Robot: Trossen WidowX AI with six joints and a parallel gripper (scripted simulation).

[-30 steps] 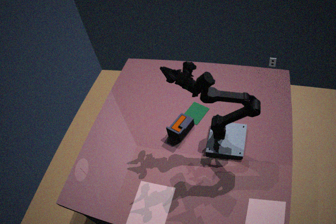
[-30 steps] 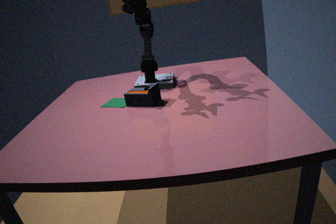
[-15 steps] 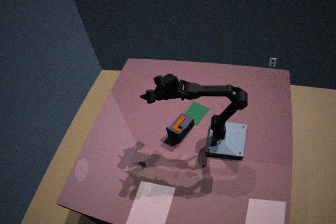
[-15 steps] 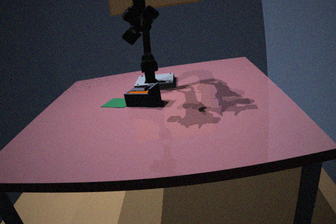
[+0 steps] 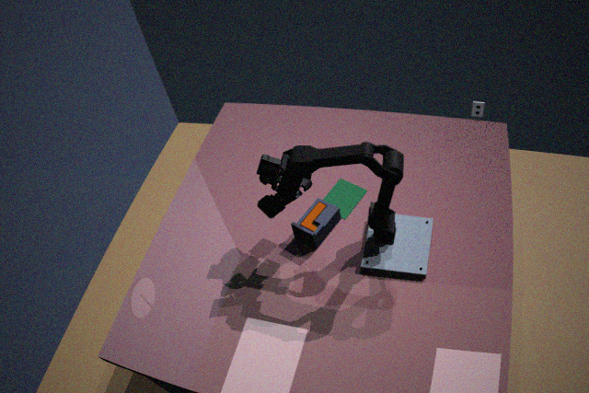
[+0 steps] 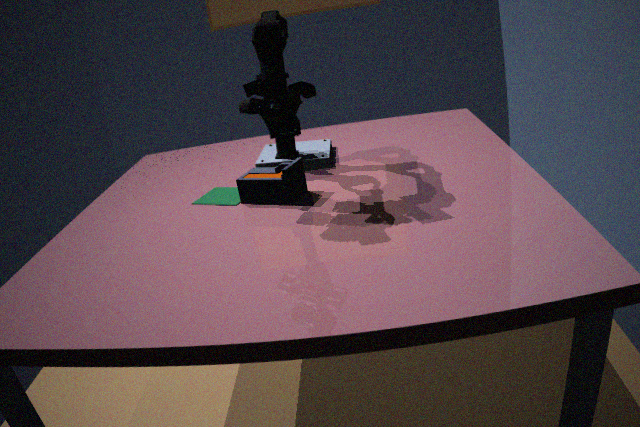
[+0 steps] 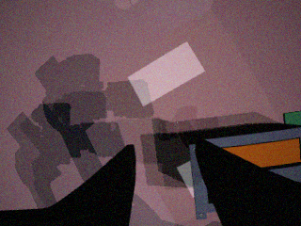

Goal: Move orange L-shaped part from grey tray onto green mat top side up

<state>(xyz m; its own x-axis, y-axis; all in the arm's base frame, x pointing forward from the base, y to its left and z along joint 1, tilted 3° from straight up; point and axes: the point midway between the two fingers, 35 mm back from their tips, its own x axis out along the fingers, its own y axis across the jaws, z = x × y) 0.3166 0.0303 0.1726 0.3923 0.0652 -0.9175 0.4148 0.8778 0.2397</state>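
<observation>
The orange L-shaped part lies 80 mm behind my gripper tip, 50 mm to the right of it and 130 mm below it. Also, from my gripper tip: green mat (150 mm behind, 200 mm to the right, 190 mm below).
</observation>
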